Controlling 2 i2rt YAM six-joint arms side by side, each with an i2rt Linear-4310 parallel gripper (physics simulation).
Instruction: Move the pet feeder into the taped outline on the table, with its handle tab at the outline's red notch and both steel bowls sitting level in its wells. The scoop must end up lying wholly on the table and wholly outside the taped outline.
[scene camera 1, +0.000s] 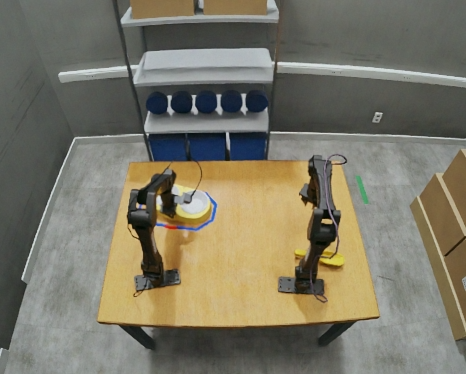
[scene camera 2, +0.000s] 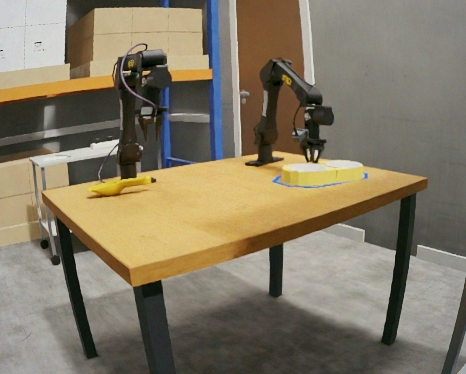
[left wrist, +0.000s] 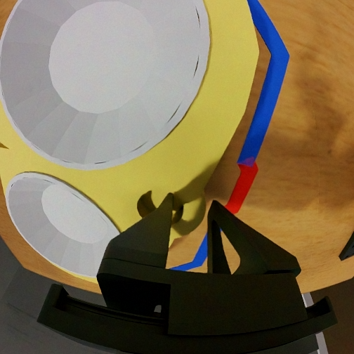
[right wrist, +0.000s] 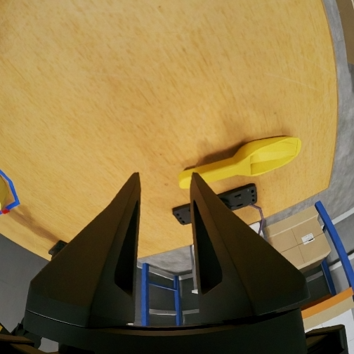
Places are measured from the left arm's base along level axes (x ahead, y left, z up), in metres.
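Where they show: left gripper, fingertip midpoint: (scene camera 1: 172, 215); right gripper, fingertip midpoint: (scene camera 1: 309, 207) (scene camera 2: 151, 141); left arm's base, origin of the base link: (scene camera 1: 157, 280) (scene camera 2: 265, 162); right arm's base, origin of the base link: (scene camera 1: 301, 286).
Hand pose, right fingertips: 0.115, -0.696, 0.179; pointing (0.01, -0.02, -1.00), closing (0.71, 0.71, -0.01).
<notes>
Each offset is from my right fingertips to the top centre of the thing, as dx, dy, dz. "pt": to the spot under its first point. Level surfaces: height alone.
The yellow pet feeder {+0.261, +0.548, -0.133} (scene camera 1: 192, 219) (scene camera 2: 310, 178) (left wrist: 227, 75) sits flat inside the blue taped outline {pt +0.228, +0.367, -0.177} (scene camera 1: 216, 204) (left wrist: 265, 110) (right wrist: 12, 190). Its handle tab (left wrist: 196, 215) is beside the red notch {pt +0.142, +0.601, -0.178} (scene camera 1: 171, 227) (left wrist: 242, 187). Two steel bowls, one large in the left wrist view (left wrist: 100, 55) and one farther off (left wrist: 75, 215), look level in the wells. My left gripper (scene camera 2: 313, 159) (left wrist: 190, 203) is slightly open, its fingertips at the tab, holding nothing. The yellow scoop {-0.173, -0.018, -0.132} (scene camera 1: 332, 258) (scene camera 2: 112, 187) (right wrist: 270, 155) lies on the table, well outside the outline. My right gripper (scene camera 2: 151, 139) (right wrist: 165, 179) is partly open and empty, high above the table.
The scoop lies close to the right arm's base plate (scene camera 1: 286, 285) (right wrist: 240, 197); the right arm partly hides it in scene camera 1. The left arm's base plate (scene camera 1: 171, 277) stands in front of the outline. A shelf rack (scene camera 1: 205, 82) stands behind the table {dz -0.180} (scene camera 1: 240, 300).
</notes>
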